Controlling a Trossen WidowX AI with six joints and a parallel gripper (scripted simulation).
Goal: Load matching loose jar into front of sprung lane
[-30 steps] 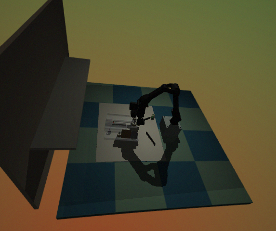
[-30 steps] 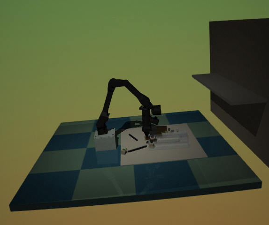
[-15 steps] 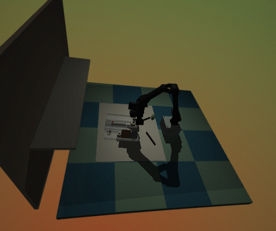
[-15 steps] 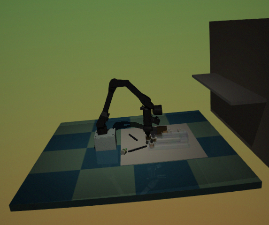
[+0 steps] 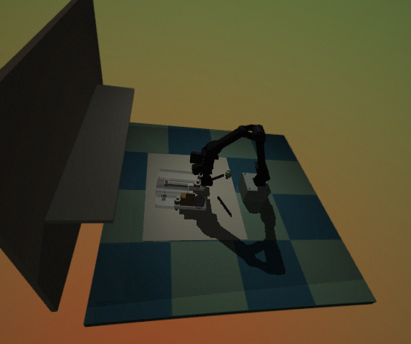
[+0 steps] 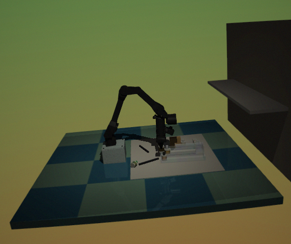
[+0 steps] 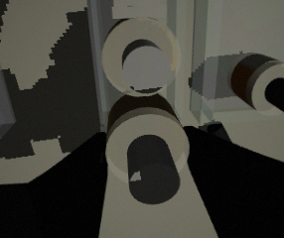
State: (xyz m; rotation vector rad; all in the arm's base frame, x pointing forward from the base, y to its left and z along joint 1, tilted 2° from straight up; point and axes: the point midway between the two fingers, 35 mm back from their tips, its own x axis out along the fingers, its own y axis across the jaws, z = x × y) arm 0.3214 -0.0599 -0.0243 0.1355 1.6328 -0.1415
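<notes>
My gripper tip is 16 cm short of the clear lane rack and 4 cm above it. Round my gripper tip: wall shelf (52 cm ahead, 31 cm above, 3 cm to the right); brown box (12 cm ahead, 11 cm to the left, 2 cm below).
</notes>
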